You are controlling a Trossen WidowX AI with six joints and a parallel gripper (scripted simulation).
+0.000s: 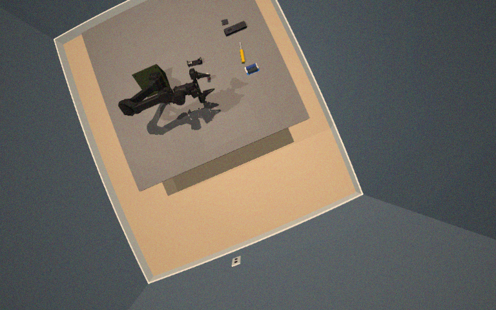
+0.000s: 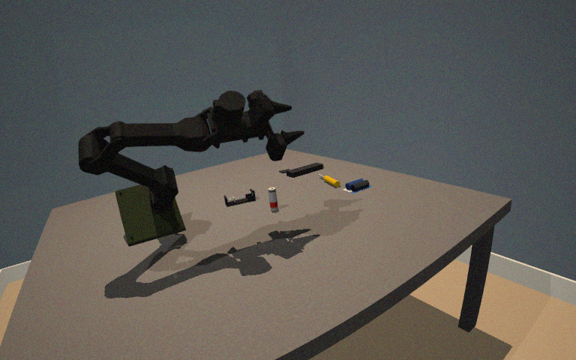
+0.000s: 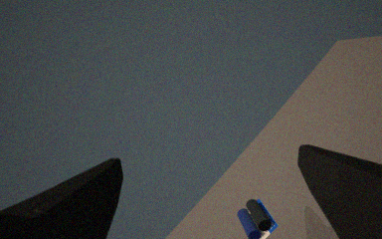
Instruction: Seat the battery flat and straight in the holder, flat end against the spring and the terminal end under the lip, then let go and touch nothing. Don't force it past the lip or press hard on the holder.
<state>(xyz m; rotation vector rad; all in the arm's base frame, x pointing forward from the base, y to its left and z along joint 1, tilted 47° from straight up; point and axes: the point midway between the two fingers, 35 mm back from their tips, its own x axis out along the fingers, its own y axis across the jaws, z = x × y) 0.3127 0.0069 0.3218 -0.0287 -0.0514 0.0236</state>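
My gripper tip is now 240 mm above the battery, 150 mm to the right of it and 30 mm past it. Also, from my gripper tip: yellow-handled tool: 270 mm below, 260 mm to the left, 240 mm ahead; then long black bar: 440 mm to the left, 260 mm below, 240 mm ahead.
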